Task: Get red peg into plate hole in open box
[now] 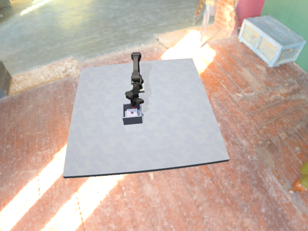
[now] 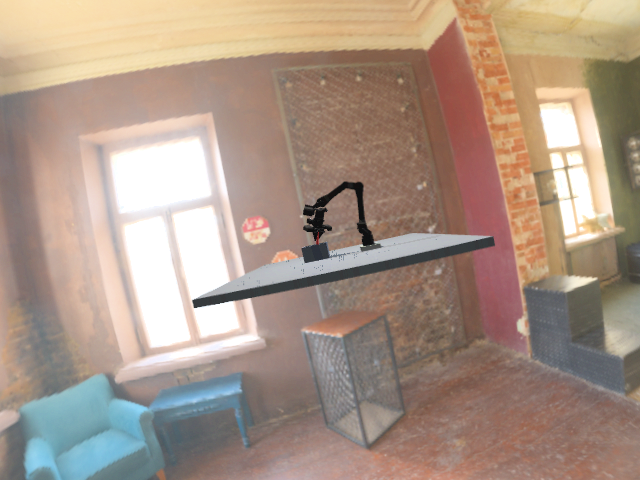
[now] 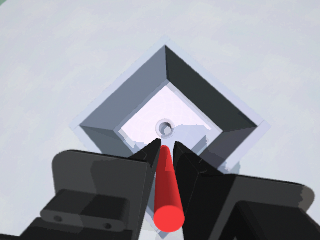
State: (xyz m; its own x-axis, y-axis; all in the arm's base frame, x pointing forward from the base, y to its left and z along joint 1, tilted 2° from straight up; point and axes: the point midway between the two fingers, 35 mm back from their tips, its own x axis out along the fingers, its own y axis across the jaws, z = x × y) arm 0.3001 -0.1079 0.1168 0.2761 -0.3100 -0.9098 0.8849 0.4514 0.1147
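My gripper tip is now 2 cm to the right of the red peg, 1 cm below it and 1 cm past it. The rest, counted from my gripper tip: dark box 10 cm below, 1 cm to the right, 1 cm ahead; then pale plate 8 cm below, 1 cm to the right, 1 cm ahead.
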